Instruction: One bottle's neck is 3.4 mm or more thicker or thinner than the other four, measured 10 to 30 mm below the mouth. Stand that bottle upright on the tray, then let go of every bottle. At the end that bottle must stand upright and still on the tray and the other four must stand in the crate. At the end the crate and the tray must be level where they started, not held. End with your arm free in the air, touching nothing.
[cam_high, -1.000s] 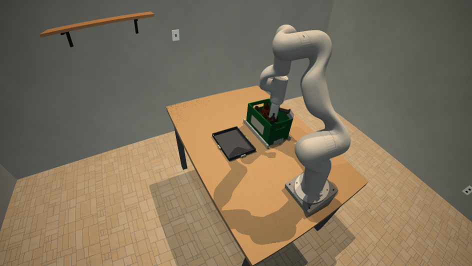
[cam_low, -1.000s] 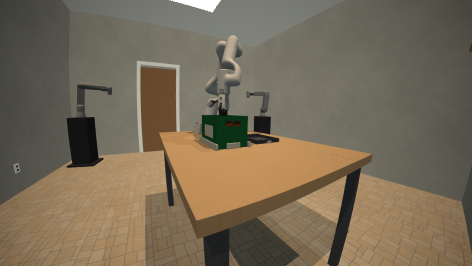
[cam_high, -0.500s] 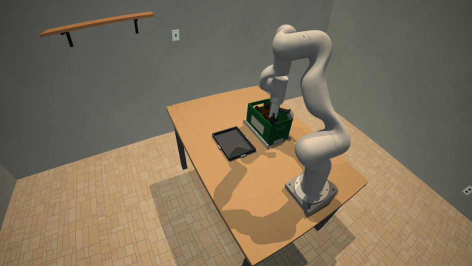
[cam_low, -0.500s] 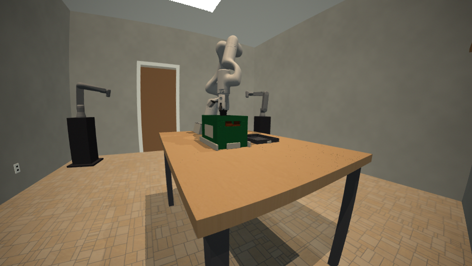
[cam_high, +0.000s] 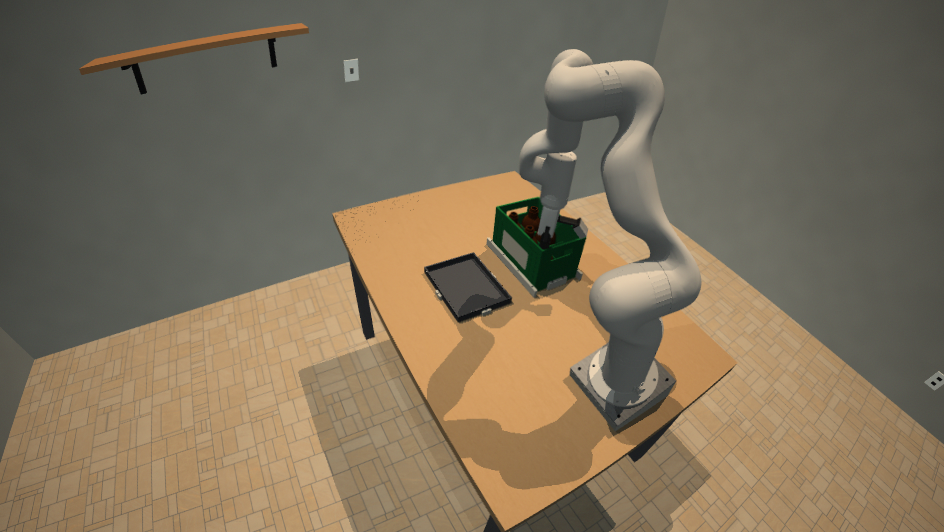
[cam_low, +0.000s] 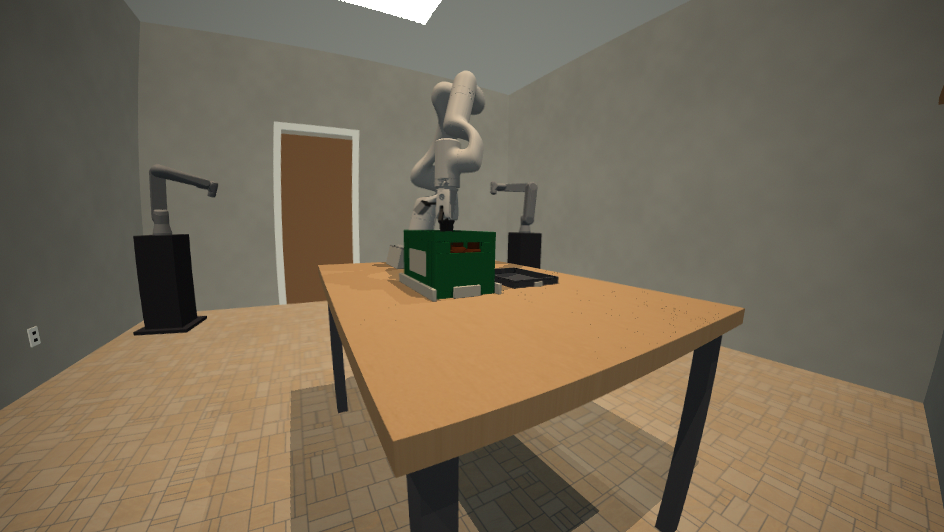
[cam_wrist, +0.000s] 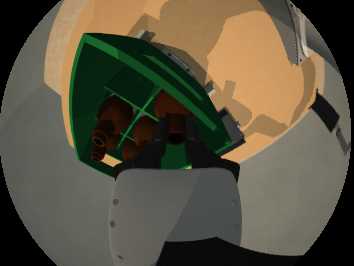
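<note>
Right now the brown bottle is 70 mm below my hand. The rest, counted from my hand: black tray: 40 mm ahead, 240 mm to the left, 150 mm below; green crate: 90 mm ahead, 30 mm to the right, 70 mm below.
</note>
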